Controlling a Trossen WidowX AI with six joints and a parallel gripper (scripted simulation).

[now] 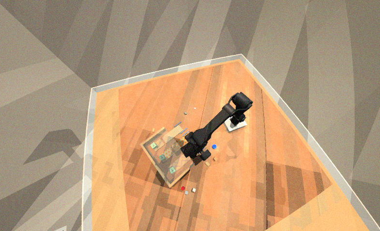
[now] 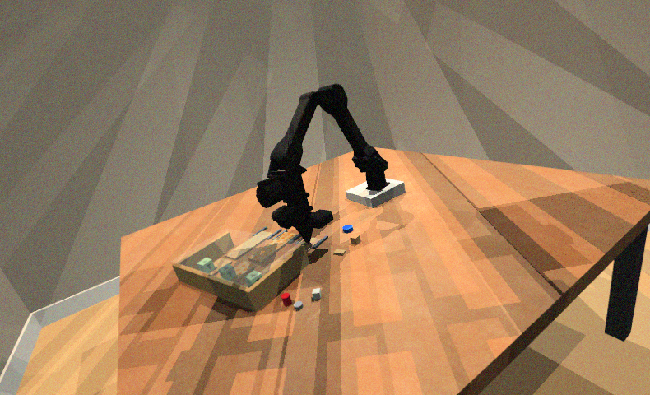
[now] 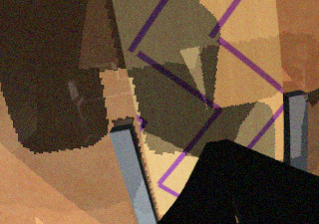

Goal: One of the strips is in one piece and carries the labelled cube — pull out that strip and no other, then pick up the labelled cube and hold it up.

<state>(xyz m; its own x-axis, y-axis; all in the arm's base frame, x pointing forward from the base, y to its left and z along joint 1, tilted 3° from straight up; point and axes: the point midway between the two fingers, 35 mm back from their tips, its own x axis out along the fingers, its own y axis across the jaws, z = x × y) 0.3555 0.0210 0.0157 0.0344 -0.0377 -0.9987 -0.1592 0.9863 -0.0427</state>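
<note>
My gripper tip is now 110 mm past the blue disc and 50 mm to the right of it. The rest, counted from my gripper tip: red cylinder (200 mm ahead, 160 mm to the left, 10 mm above); then orange-dotted strip (90 mm to the right, 60 mm ahead).
</note>
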